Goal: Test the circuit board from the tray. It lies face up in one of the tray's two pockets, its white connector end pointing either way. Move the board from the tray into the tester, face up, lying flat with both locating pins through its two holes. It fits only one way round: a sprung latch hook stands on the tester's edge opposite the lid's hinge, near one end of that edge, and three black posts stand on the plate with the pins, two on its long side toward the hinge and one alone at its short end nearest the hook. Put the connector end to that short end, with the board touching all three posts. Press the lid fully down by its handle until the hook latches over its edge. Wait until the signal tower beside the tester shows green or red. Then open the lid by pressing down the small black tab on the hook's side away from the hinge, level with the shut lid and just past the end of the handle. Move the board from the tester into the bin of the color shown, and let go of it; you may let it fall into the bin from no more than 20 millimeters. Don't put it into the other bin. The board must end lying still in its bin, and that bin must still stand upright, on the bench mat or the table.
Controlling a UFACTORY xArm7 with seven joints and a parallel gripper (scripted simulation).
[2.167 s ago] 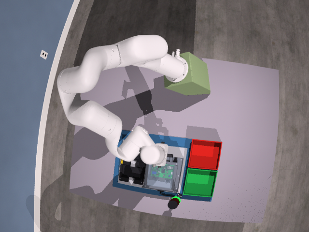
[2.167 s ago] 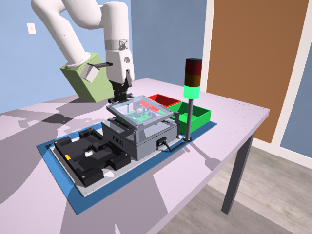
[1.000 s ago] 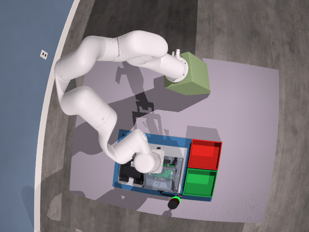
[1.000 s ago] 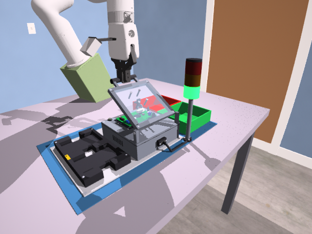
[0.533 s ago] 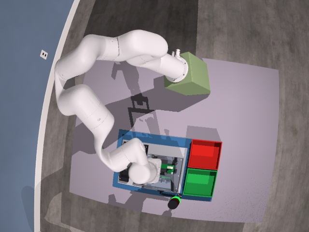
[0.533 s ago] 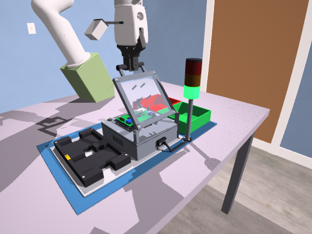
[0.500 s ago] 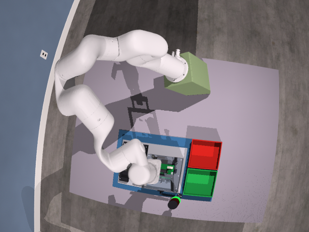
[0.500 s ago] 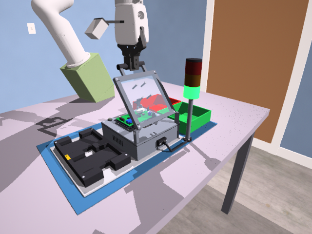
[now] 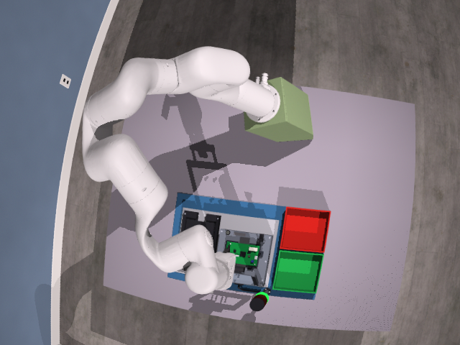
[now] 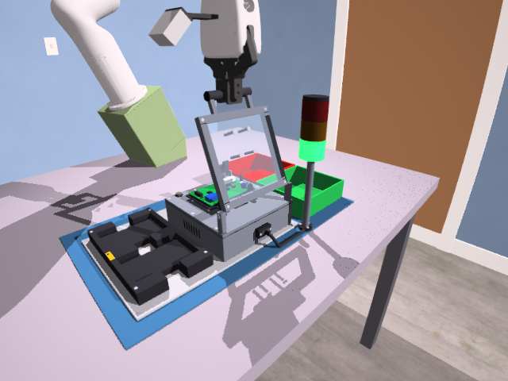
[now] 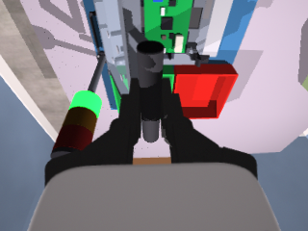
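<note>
My gripper is now 3 cm past the green circuit board and 19 cm above it. Round my hand: clear lid (3 cm ahead, 9 cm below); then green bin (1 cm ahead, 20 cm to the left, 25 cm below); then plate (2 cm behind, 19 cm below).
</note>
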